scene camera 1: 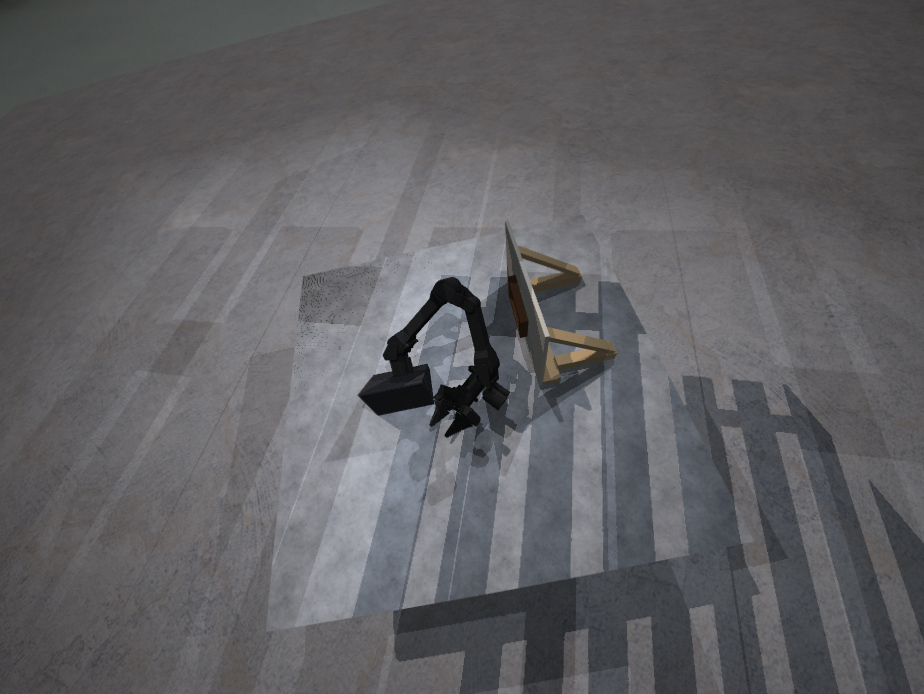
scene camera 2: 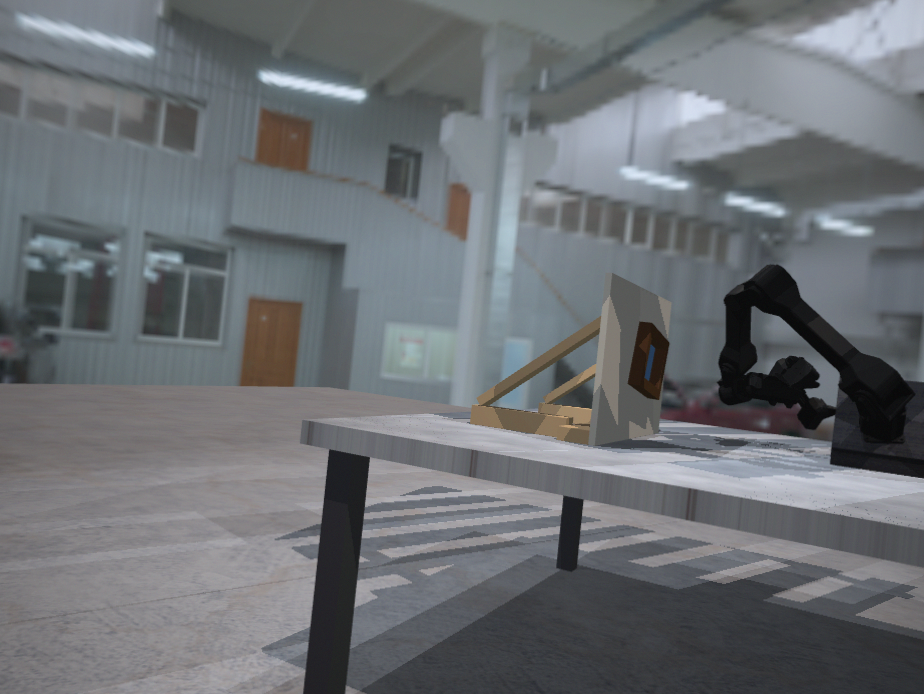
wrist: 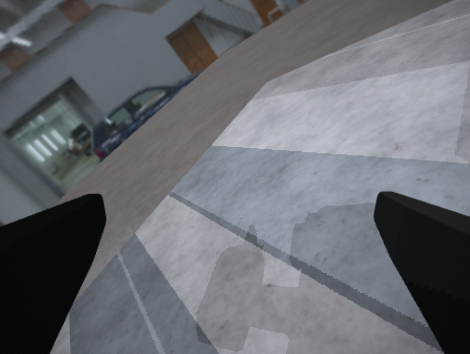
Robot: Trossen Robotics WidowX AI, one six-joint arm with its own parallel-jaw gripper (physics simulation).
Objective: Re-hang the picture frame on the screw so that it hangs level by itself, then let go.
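Pixels of known places: gripper, fingertip midpoint: [scene camera 1: 437, 431] [scene camera 2: 829, 398] [wrist: 241, 206]; arm's base at its link origin: [scene camera 1: 402, 373] [scene camera 2: 882, 429].
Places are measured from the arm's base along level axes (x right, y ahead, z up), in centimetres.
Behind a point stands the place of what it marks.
Observation:
The brown picture frame [scene camera 1: 517, 307] {y 41.3, x -2.1, z 13.9 cm} [scene camera 2: 639, 366] {y 43.5, x -14.7, z 7.1 cm}, with a blue middle, is against the front of the pale upright board [scene camera 1: 535, 347] {y 43.0, x 9.2, z 6.4 cm} [scene camera 2: 621, 336] {y 46.4, x -21.1, z 12.4 cm}. In scene camera 2 it looks tilted, its lower edge sloping down to the right. The screw cannot be made out, so how the frame hangs on it cannot be told. My gripper [scene camera 1: 440, 429] {y 7.3, x 24.7, z 4.6 cm} [scene camera 2: 821, 401] {y 7.3, x 24.7, z 4.6 cm} [wrist: 241, 206] {y 7.3, x 24.7, z 4.6 cm} is open and empty. It is above the table, apart from the frame, near the arm's base and pointing away from the board. The picture frame does not show in the wrist view.
Wooden braces [scene camera 1: 586, 345] {y 57.9, x 13.4, z 5.7 cm} [scene camera 2: 541, 362] {y 60.2, x -24.9, z 6.0 cm} support the board from behind. The arm's dark base block [scene camera 1: 395, 392] {y -2.1, x 9.9, z 7.1 cm} [scene camera 2: 859, 448] {y 3.8, x -3.3, z -3.9 cm} stands on the grey table [scene camera 1: 328, 582] {y -33.7, x 52.7, z -7.6 cm} [scene camera 2: 448, 457] {y 63.3, x -58.3, z -9.4 cm} [wrist: 330, 125] {y -20.3, x 34.8, z -7.6 cm}. The table's edge shows in all views. Striped shadows cross its top.

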